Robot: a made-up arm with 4 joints.
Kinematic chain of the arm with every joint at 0, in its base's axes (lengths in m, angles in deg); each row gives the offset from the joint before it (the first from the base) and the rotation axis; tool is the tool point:
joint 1: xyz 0 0 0.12 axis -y
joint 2: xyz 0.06 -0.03 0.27 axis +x
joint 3: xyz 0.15 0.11 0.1 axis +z
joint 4: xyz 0.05 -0.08 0 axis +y
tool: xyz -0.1 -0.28 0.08
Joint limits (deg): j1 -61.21..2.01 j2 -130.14..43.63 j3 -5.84..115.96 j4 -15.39..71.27
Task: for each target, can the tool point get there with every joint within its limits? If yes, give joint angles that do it. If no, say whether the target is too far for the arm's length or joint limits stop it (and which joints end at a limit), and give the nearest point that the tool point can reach.
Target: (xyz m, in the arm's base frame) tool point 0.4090 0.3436 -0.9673
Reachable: no: too far | nearest point 0.3005 0.1738 -0.3592 | short by 0.641 m
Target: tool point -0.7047 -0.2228 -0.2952
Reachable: no: joint limits stop it (at a limit: joint 1, joint 2, joint 3, joint 4) | nearest point 0.1137 -0.0883 -0.3797 | short by 0.834 m
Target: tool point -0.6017 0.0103 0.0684
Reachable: no: joint limits stop it (at a limit: joint 1, joint 2, joint 3, joint 4) | nearest point 0.0986 -0.3085 0.3361 | short by 0.815 m
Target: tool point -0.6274 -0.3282 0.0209
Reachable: no: joint limits stop it (at a limit: joint 1, joint 2, joint 3, joint 4) | nearest point 0.0986 -0.3085 0.3361 | short by 0.792 m
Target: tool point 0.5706 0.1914 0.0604
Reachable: yes | joints -16.52 -86.89 102.56 22.45
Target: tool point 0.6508 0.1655 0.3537
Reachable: yes | joints -14.94 -38.19 84.74 28.48
